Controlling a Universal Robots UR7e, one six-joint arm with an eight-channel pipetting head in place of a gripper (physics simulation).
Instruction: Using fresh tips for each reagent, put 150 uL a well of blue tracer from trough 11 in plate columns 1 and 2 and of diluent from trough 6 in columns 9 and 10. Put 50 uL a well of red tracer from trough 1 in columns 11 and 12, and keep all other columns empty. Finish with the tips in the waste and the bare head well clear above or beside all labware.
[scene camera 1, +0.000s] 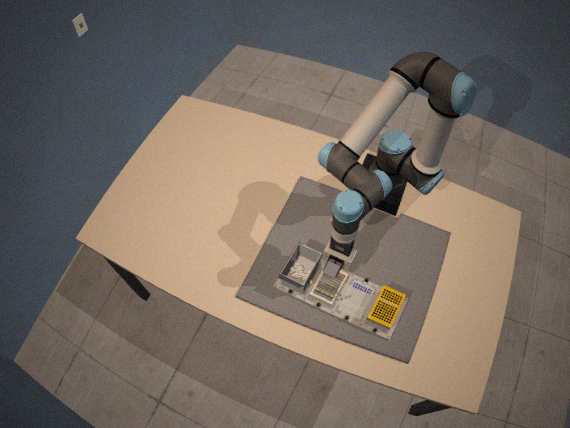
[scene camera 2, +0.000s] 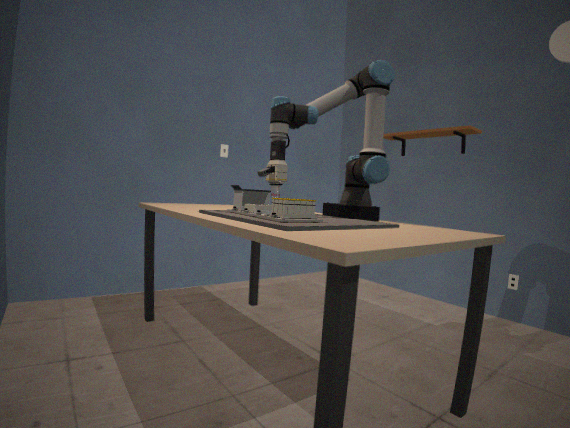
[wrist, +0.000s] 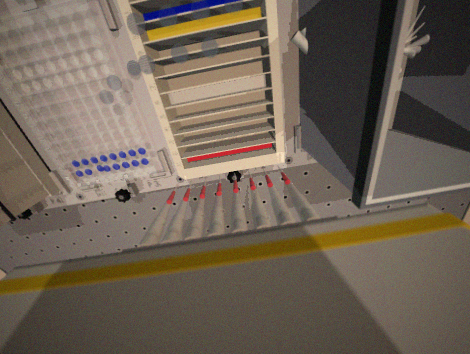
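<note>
My pipetting head (scene camera 1: 341, 251) (scene camera 2: 276, 172) (wrist: 235, 189) carries a row of tips (wrist: 219, 191), with red liquid in their lower ends. In the wrist view the tips hang above deck level, beside the trough block's (wrist: 278, 100) red end. Trough 1 (wrist: 230, 153) shows a red strip, the blue trough (wrist: 192, 8) lies near the far end, and a pale trough (wrist: 217, 90) is in the middle. The plate (scene camera 1: 356, 301) (wrist: 65, 125) has two blue-filled columns (scene camera 1: 362, 287) (wrist: 111, 161). Two whiter rows (wrist: 62, 70) show further along; their contents are unclear.
The grey waste bin (scene camera 1: 295, 282) (scene camera 2: 252, 199) (wrist: 387, 125) stands beside the trough block and holds loose white tips (scene camera 1: 300, 271) (wrist: 417, 47). The yellow tip rack (scene camera 1: 386, 306) (scene camera 2: 295, 209) stands on the plate's other side. A yellow trough (wrist: 205, 23) lies beside the blue one.
</note>
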